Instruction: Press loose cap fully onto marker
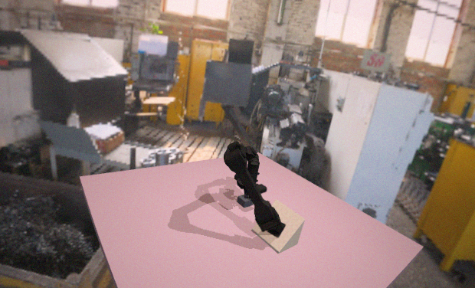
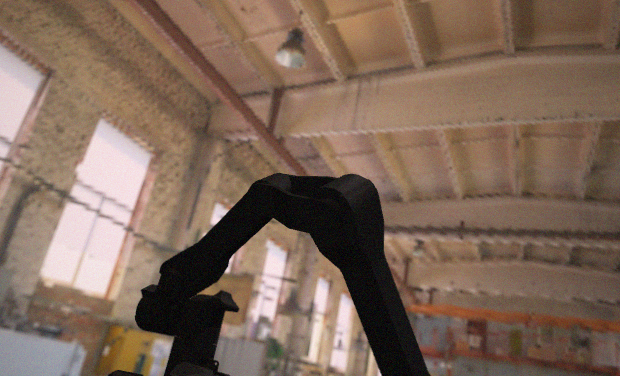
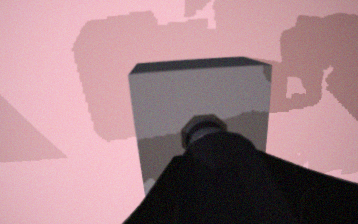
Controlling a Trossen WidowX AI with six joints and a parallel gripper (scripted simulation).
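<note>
The holder block lies 20 mm below my gripper tip and 10 mm to the left of it. The rest, counted from my gripper tip: cap 50 mm above, 10 mm to the left.
</note>
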